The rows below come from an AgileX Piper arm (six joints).
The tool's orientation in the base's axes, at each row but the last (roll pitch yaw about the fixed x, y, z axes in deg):
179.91, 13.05, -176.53
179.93, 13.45, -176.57
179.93, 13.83, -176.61
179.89, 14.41, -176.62
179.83, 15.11, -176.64
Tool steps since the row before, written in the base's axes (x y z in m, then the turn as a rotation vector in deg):
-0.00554, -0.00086, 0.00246, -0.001, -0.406, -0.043
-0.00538, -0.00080, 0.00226, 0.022, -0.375, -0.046
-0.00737, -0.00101, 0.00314, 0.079, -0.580, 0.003
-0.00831, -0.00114, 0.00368, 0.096, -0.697, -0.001
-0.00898, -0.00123, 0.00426, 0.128, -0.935, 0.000
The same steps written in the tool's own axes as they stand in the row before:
0.00488, -0.00052, -0.00366, 0.035, -0.405, 0.035
0.00474, -0.00047, -0.00346, 0.011, -0.376, 0.044
0.00645, -0.00057, -0.00482, -0.044, -0.584, 0.007
0.00718, -0.00064, -0.00565, -0.053, -0.701, 0.013
0.00761, -0.00068, -0.00647, -0.070, -0.941, 0.016

